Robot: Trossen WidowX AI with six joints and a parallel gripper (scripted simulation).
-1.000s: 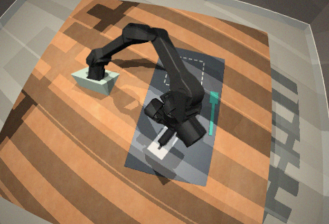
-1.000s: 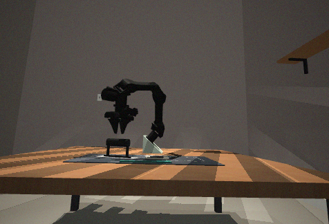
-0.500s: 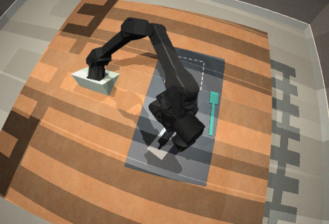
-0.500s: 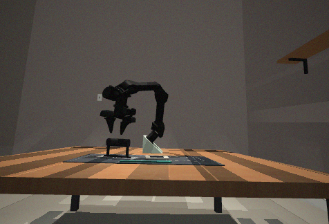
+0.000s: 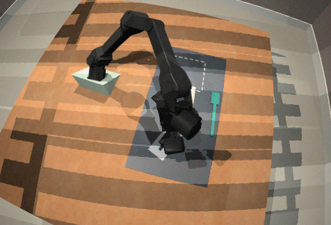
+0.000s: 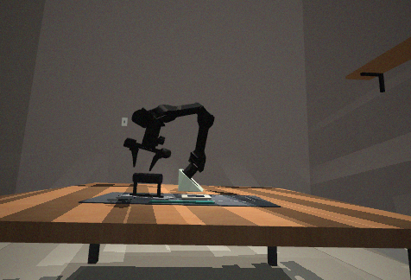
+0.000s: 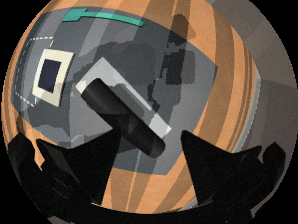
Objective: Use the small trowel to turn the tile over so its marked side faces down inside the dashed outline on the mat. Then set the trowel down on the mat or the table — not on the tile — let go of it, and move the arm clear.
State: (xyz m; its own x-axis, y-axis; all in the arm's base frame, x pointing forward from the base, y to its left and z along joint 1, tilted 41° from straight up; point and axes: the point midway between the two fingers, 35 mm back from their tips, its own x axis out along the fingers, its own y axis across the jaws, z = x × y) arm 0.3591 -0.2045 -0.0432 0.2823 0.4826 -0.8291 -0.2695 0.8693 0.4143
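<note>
My gripper tip is 30 mm short of the grey mat, 170 mm to the right of it and 120 mm above it. Also, from my gripper tip: teal trowel 160 mm ahead, 180 mm to the left, 100 mm below; then tile 10 mm ahead, 220 mm to the left, 100 mm below.
</note>
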